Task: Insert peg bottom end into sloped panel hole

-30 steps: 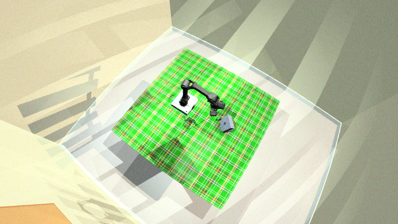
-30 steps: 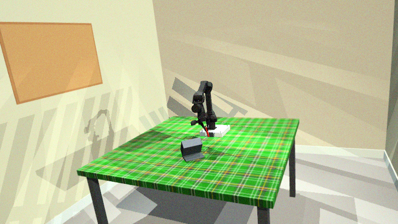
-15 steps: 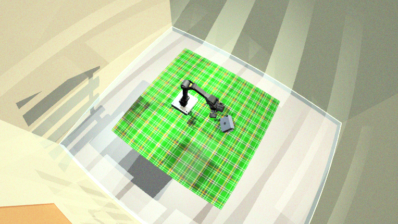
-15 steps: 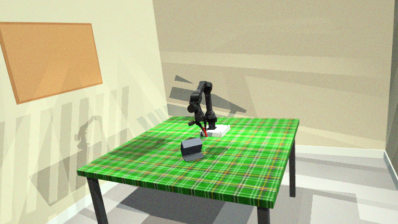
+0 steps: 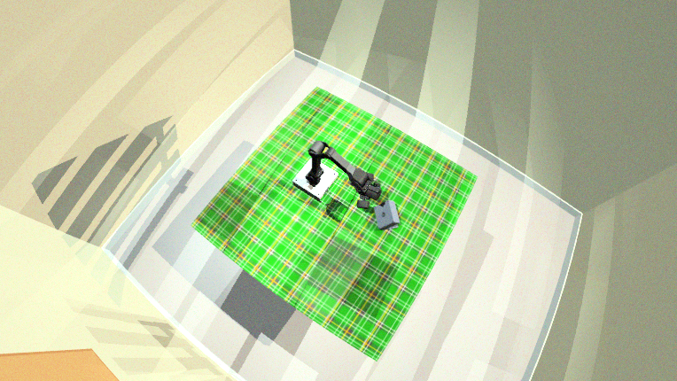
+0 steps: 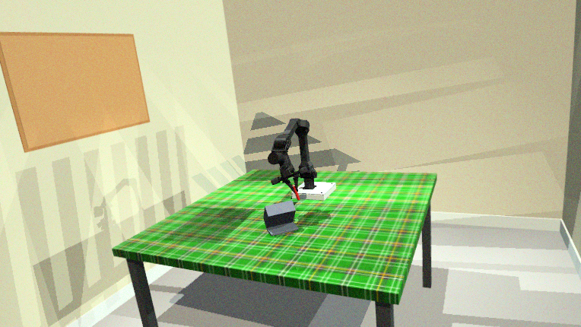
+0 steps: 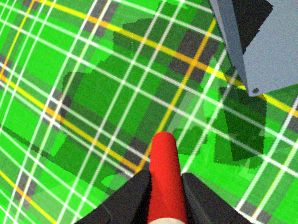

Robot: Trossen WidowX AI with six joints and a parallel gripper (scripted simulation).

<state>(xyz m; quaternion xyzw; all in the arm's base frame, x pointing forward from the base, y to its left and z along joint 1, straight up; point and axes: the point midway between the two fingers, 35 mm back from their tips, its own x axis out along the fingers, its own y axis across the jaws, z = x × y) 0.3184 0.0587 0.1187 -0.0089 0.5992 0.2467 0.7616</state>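
Now: gripper tip 14 cm short of the grey sloped panel, 6 cm above it and 3 cm to the left of it. The rest, counted from my gripper tip: red peg 2 cm above, 1 cm to the right.
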